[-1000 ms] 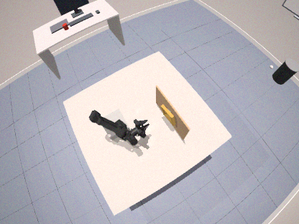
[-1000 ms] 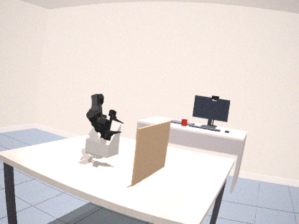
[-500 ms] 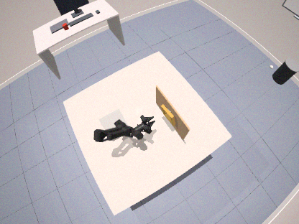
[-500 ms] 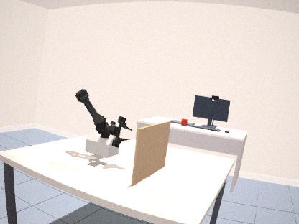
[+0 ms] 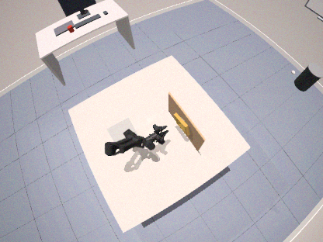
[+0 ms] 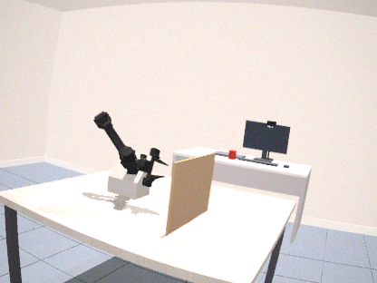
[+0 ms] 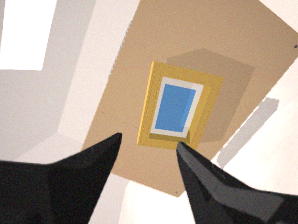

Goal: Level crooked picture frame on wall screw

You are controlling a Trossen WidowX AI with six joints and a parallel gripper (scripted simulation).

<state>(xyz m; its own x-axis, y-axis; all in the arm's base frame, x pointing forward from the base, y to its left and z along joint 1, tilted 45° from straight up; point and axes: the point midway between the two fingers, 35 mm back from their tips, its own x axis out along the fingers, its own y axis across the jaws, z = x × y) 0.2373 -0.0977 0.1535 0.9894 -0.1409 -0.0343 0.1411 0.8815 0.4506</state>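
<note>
Right now the picture frame is 130 mm ahead of my gripper tip, 30 mm to the right of it and 50 mm below it. Round my gripper tip: wall board (140 mm ahead, 30 mm to the right, 60 mm below).
</note>
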